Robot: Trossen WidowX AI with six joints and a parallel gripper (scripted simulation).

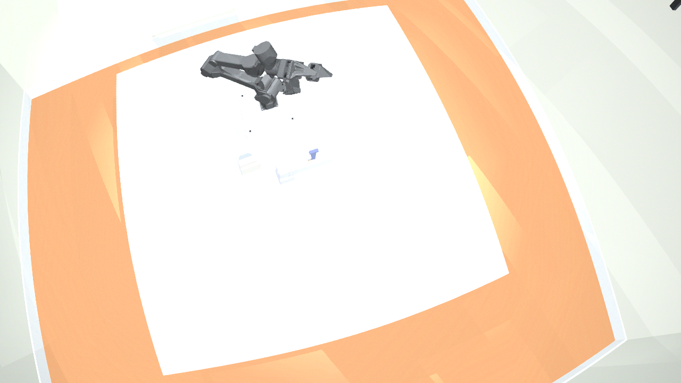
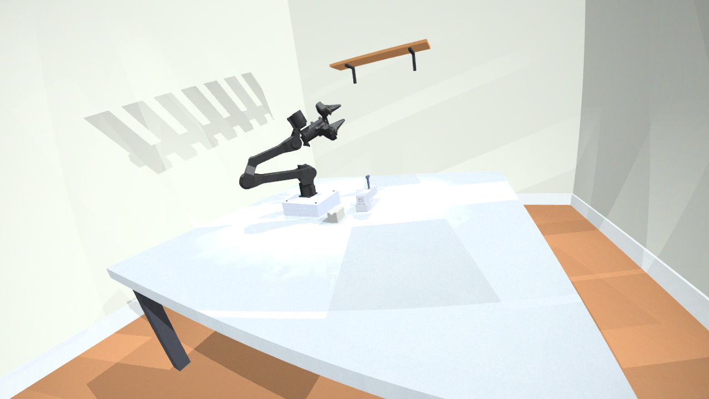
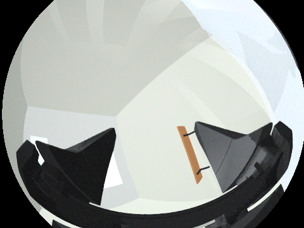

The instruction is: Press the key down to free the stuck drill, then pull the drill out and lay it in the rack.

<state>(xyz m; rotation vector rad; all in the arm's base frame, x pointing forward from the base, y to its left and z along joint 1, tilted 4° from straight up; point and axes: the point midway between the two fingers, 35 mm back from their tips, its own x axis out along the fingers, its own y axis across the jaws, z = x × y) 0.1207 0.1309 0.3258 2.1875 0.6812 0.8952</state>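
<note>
Now: gripper tip 100 mm short of the blue key, 40 mm to the left of it and 310 mm above it. Also, from my gripper tip: grey rack 50 mm ahead, 250 mm to the right, 380 mm below; then yellow drill 110 mm ahead, 100 mm to the right, 350 mm below; then pale holder block 100 mm ahead, 80 mm to the right, 360 mm below.
</note>
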